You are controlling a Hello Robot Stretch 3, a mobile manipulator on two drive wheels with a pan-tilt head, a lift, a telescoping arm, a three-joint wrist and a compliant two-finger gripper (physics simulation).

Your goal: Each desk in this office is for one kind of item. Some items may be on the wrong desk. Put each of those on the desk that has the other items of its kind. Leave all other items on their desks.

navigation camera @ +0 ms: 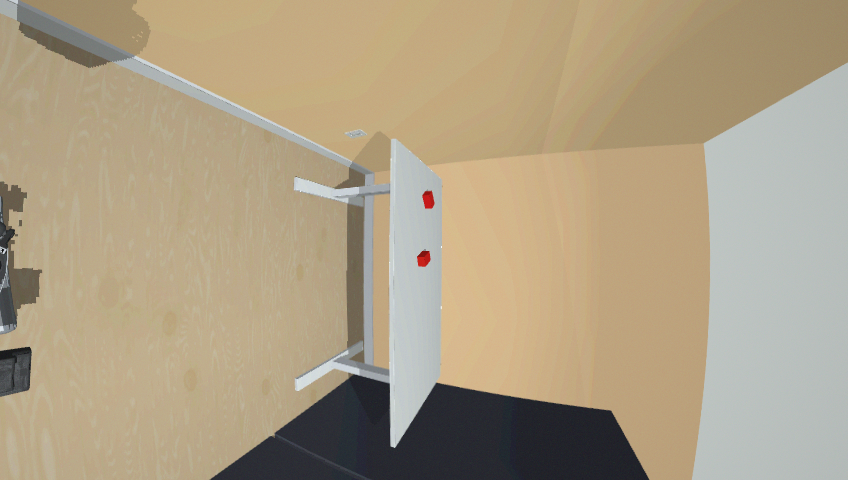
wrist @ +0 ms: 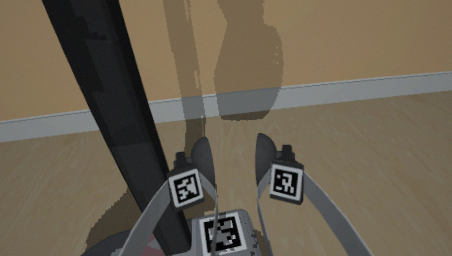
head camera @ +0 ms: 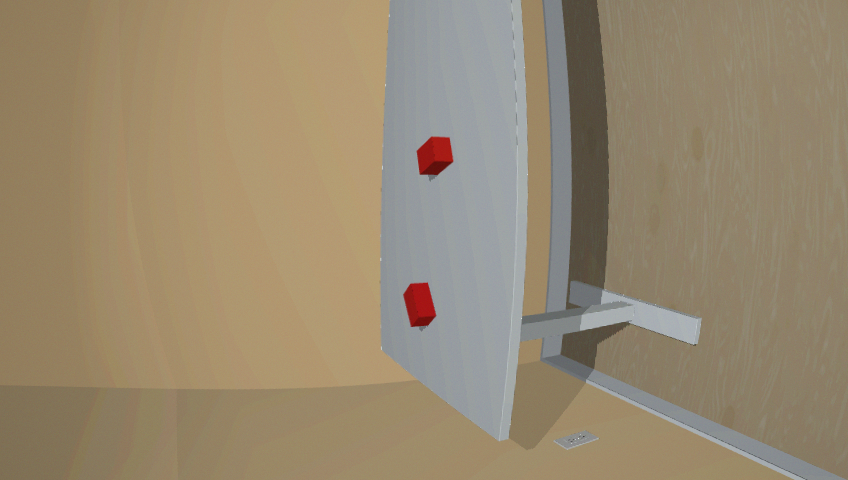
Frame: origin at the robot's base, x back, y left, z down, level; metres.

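Where they show: gripper, fingertip midpoint: [wrist: 233,153].
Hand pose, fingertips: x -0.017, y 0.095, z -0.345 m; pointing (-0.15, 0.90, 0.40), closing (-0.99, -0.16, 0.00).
Note:
After its pixels a point has its place.
A white desk [head camera: 464,237] {x -1.231, y 0.054, z -0.720 m} [navigation camera: 413,333] {x -1.199, y -0.533, z -0.720 m} stands against the wall. Two red blocks lie apart on its top. One red block [head camera: 435,155] {x -1.282, y -0.125, z -0.761 m} [navigation camera: 423,258] {x -1.281, y -0.121, z -0.759 m} is nearer the middle of the desk. The other red block [head camera: 420,304] {x -1.401, y 0.217, z -0.753 m} [navigation camera: 428,199] {x -1.399, y 0.222, z -0.754 m} is nearer one end. Part of the desk top is cut off in the head camera view. My gripper [wrist: 233,153] {x -0.017, y 0.095, z -0.346 m} is open in the wrist view, with nothing between its fingers. It is over the robot's base and away from the desk. No other desk shows in these views.
A dark partition [navigation camera: 505,422] {x -1.406, y -1.154, z -1.226 m} stands at one end of the desk. A wall outlet [head camera: 576,440] {x -1.160, y 0.602, z -0.409 m} [navigation camera: 355,133] {x -1.158, y 0.603, z -0.407 m} is low on the side wall. The desk's leg foot [head camera: 666,321] {x -1.213, y 0.327, z -0.025 m} [navigation camera: 315,185] {x -1.224, y 0.351, z -0.025 m} reaches over the floor. The robot's dark mast [wrist: 115,115] {x 0.068, y 0.116, z -0.386 m} and a white baseboard [wrist: 350,90] {x -0.592, y 0.642, z -0.049 m} show in the wrist view.

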